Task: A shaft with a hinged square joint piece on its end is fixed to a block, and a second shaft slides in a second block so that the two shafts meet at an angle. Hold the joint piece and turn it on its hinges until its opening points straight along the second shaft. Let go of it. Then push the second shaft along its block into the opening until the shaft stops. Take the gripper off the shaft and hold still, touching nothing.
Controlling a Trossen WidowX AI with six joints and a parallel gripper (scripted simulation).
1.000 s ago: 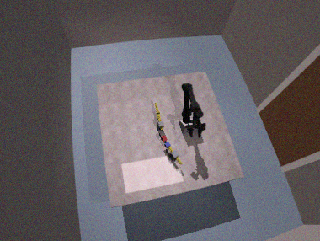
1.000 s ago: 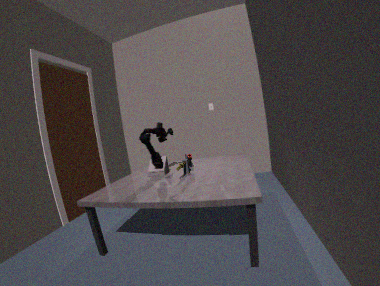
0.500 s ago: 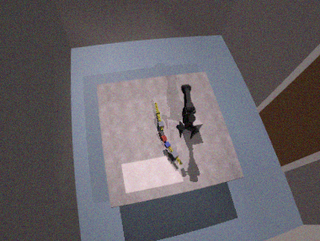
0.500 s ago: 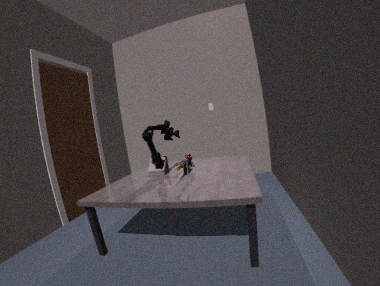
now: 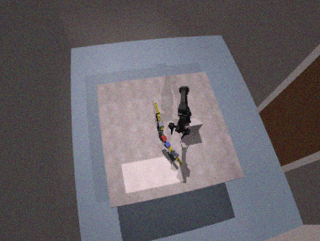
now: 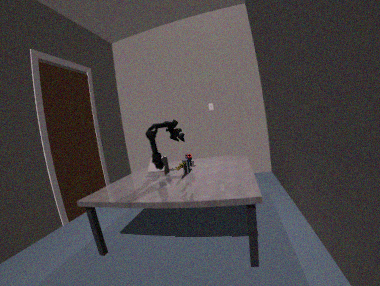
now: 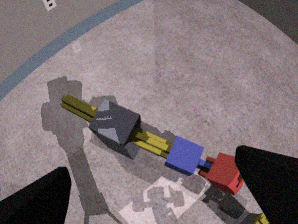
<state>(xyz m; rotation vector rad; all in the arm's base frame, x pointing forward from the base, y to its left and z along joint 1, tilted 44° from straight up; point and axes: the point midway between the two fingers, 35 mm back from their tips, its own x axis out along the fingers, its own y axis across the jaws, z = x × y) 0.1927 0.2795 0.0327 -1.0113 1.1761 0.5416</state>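
The red joint piece lies 160 mm below my gripper tip, 70 mm ahead of it and 60 mm to the right of it.
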